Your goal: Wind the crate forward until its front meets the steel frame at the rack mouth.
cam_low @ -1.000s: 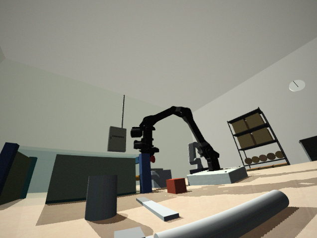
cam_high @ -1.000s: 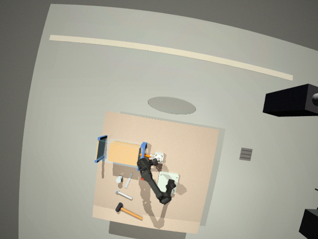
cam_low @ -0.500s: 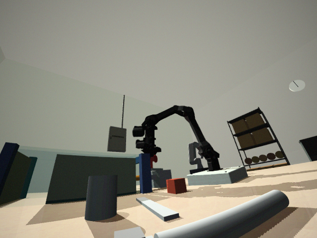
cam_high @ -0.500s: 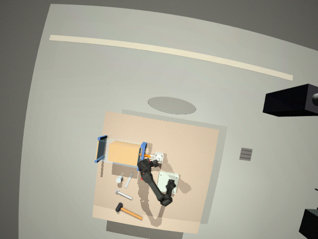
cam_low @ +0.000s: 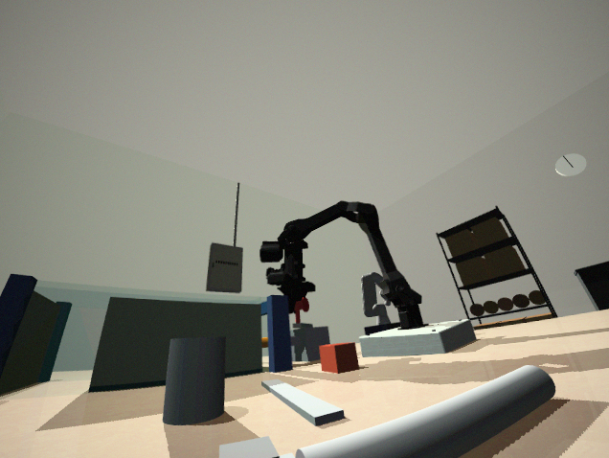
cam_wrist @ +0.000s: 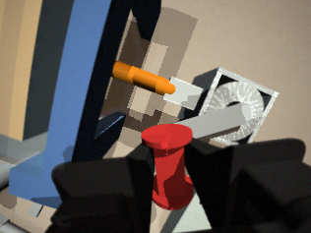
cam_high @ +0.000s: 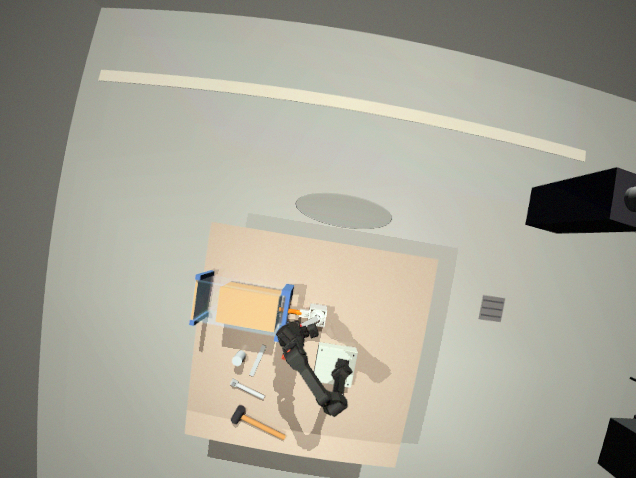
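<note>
Right now my gripper tip is 30 mm past the winch crank handle, 20 mm above it and 10 mm to the left of it. Round my gripper tip: winch: 100 mm below, 100 mm behind, 70 mm to the right; then blue frame: 80 mm ahead, 50 mm to the right, 20 mm below; then red knob: 10 mm to the left, 10 mm behind, 10 mm above.
</note>
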